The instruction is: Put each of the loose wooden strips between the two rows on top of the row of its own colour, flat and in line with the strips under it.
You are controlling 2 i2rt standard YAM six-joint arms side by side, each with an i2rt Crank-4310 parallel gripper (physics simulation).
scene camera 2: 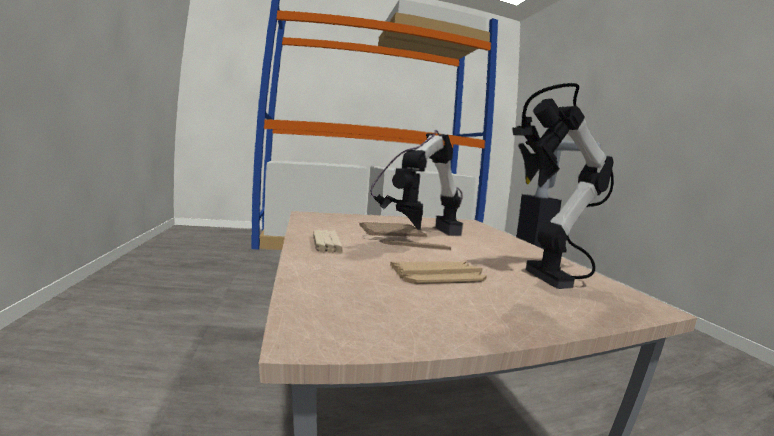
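Where they show: left gripper, fingertip midpoint: (532, 184); right gripper, fingertip midpoint: (418, 229); left arm's base, origin of the base link: (549, 271); right arm's base, origin of the base link: (448, 221).
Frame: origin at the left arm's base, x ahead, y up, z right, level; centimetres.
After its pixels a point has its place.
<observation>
A row of tan strips (441, 270) {x 37.4, y 0.1, z 1.6 cm} lies on the table, nearer the viewer. Behind it, dark brown strips (387, 229) {x 42.4, y -1.0, z 62.7 cm} lie close together; the gap and shadow under their front edge do not show clearly whether one is raised. A thin dark strip (415, 244) {x 35.8, y -1.3, z 38.0 cm} lies between these and the tan row. My right gripper (418, 227) {x 35.0, y 4.5, z 38.6 cm} points down at the right end of the dark brown strips, its fingers overlapping in this view, so whether it is open or holds a strip cannot be told. My left gripper (534, 181) {x 12.5, y 27.2, z -1.4 cm} is open, high above the table's right side, away from the strips.
A bundle of pale strips (327, 241) {x 69.3, y 0.3, z 30.0 cm} lies at the left of the table (346, 324) {x 66.4, y -2.3, z -28.3 cm}, beside the dark brown strips. The two arm bases stand along the table's right side. A blue and orange shelf rack (491, 97) stands behind the table.
</observation>
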